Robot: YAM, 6 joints.
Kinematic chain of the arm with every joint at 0, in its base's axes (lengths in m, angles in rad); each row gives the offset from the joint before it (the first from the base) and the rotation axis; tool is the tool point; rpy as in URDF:
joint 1: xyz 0 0 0.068 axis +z
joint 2: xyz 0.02 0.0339 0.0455 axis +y
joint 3: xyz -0.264 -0.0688 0 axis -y
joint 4: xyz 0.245 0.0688 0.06 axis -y
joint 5: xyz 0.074 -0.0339 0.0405 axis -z
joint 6: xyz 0.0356 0 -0.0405 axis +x
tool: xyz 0 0 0 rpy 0 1.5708 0
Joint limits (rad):
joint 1: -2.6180..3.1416
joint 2: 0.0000..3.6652
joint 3: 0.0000..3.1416
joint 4: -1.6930..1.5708
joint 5: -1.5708..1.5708
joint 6: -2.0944..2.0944
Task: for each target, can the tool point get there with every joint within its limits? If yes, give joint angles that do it. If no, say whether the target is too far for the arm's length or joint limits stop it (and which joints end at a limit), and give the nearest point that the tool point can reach.
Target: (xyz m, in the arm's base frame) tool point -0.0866 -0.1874 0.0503
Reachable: yes | joints -1.8395 2.0470 0.6871 -0.7999 1.2502 -0.1873
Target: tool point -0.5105 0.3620 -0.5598
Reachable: no: too far | nearest point -0.3716 0.2635 -0.3154 | short by 0.298 m
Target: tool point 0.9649 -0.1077 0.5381
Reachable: no: too far | nearest point 0.5878 -0.0656 0.3687 | short by 0.416 m
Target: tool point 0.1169 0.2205 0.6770
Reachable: yes | joints 1.1834 1.8795 2.8849 -0.1811 0.7760 1.3853
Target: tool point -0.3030 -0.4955 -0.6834
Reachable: no: too far | nearest point -0.2141 -0.3501 -0.3422 | short by 0.381 m
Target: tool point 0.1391 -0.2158 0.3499
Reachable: yes | joints -1.1285 1.2885 1.2285 -0.7449 -1.2134 0.7943
